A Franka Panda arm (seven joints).
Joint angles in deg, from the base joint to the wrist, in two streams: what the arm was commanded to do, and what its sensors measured. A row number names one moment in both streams.
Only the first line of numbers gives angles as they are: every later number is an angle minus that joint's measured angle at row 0.
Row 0, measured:
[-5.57 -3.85 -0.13 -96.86 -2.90 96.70 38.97]
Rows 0 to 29, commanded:
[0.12 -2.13 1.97 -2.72 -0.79 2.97 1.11]
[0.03 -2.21 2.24 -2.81 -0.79 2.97 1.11]
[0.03 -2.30 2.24 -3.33 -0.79 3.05 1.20]
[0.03 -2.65 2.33 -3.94 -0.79 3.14 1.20]
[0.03 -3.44 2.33 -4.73 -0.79 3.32 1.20]
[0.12 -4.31 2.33 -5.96 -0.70 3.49 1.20]
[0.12 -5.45 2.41 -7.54 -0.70 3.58 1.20]
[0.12 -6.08 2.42 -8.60 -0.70 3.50 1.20]
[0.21 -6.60 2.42 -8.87 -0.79 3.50 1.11]
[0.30 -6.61 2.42 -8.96 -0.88 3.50 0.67]
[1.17 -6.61 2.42 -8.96 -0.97 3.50 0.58]
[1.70 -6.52 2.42 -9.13 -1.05 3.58 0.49]
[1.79 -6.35 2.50 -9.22 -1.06 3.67 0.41]
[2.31 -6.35 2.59 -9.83 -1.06 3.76 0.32]
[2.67 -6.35 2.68 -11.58 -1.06 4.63 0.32]
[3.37 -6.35 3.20 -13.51 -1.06 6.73 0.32]
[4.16 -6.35 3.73 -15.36 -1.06 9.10 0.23]
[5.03 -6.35 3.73 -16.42 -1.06 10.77 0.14]
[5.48 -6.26 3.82 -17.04 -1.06 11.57 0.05]
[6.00 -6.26 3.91 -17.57 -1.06 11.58 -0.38]
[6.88 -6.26 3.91 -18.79 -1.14 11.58 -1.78]
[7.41 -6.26 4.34 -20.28 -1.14 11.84 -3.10]
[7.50 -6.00 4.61 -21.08 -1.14 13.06 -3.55]
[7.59 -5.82 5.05 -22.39 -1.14 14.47 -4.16]
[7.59 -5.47 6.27 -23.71 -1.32 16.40 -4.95]
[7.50 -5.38 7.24 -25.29 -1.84 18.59 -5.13]
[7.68 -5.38 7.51 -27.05 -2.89 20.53 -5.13]
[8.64 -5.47 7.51 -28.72 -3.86 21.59 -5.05]
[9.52 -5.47 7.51 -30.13 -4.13 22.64 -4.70]
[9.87 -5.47 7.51 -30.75 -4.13 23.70 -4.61]
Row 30, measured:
[8.52 -4.53 7.11 -26.80 -2.55 19.80 -4.31]
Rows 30 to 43, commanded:
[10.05 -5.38 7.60 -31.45 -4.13 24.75 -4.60]
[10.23 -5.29 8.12 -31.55 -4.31 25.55 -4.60]
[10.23 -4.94 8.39 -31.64 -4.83 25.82 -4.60]
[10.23 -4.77 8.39 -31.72 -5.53 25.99 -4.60]
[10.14 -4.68 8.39 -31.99 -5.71 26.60 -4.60]
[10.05 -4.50 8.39 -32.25 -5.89 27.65 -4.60]
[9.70 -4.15 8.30 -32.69 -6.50 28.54 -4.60]
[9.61 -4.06 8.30 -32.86 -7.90 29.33 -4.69]
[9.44 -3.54 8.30 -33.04 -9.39 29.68 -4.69]
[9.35 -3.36 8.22 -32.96 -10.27 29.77 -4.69]
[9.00 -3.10 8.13 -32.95 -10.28 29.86 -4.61]
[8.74 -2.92 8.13 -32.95 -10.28 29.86 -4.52]
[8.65 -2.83 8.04 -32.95 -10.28 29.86 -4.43]
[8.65 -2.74 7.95 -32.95 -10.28 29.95 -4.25]
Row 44, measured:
[9.52 -2.76 7.74 -32.53 -9.12 28.55 -4.31]
